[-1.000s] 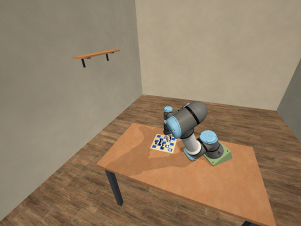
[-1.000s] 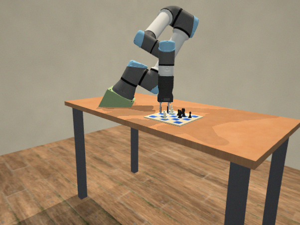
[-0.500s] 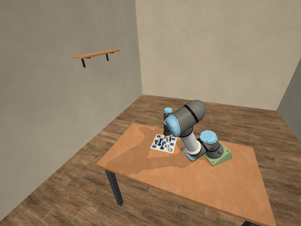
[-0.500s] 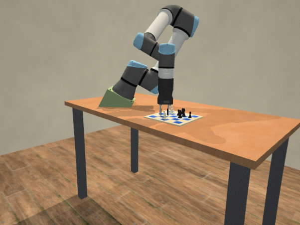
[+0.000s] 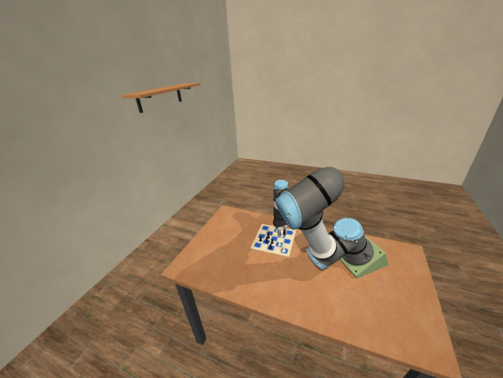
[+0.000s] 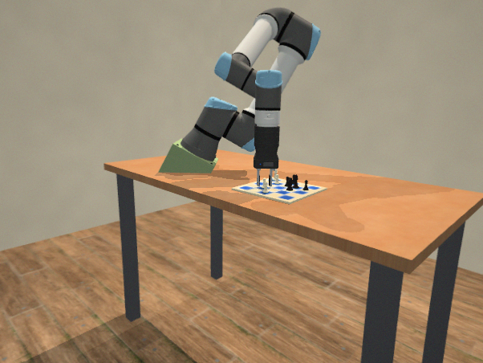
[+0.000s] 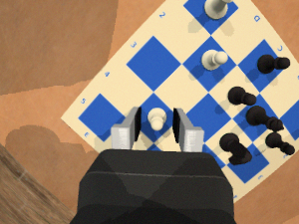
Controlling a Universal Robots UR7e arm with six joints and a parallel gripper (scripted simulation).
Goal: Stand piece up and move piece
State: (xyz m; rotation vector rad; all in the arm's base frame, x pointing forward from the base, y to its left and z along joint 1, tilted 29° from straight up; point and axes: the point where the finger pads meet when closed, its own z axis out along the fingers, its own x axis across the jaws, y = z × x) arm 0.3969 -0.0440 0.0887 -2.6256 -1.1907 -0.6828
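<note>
Right now the blue-and-cream chessboard is 30 mm ahead of my hand, 40 mm to the left of it and 30 mm below it.
</note>
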